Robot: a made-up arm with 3 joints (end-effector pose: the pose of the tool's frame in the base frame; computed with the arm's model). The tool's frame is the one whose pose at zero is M. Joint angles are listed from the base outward.
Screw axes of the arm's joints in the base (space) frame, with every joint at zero. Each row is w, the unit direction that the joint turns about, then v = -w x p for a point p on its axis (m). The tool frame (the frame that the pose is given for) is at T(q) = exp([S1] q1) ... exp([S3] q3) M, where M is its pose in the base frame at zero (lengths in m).
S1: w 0 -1 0 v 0.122 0 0
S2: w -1 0 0 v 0 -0.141 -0.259
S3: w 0 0 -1 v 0.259 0.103 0
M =
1 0 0 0.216
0 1 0 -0.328
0 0 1 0.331
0 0 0 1
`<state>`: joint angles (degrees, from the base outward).
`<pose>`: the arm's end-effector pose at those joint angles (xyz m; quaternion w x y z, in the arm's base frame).
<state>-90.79 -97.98 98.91</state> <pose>-0.1076 -0.4331 0.1062 0.1087 0.0106 -0.7064 0.6994</pose>
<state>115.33 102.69 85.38</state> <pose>-0.1022 -0.0477 0.1216 0.2018 -0.0508 0.6711 0.7115</pose>
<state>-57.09 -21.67 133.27</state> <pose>0.1399 -0.3617 0.2420 0.2597 -0.3654 0.3377 -0.8277</pose>
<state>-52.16 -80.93 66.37</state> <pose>-0.0115 -0.4673 0.0054 0.4157 0.3048 0.5990 -0.6128</pose>
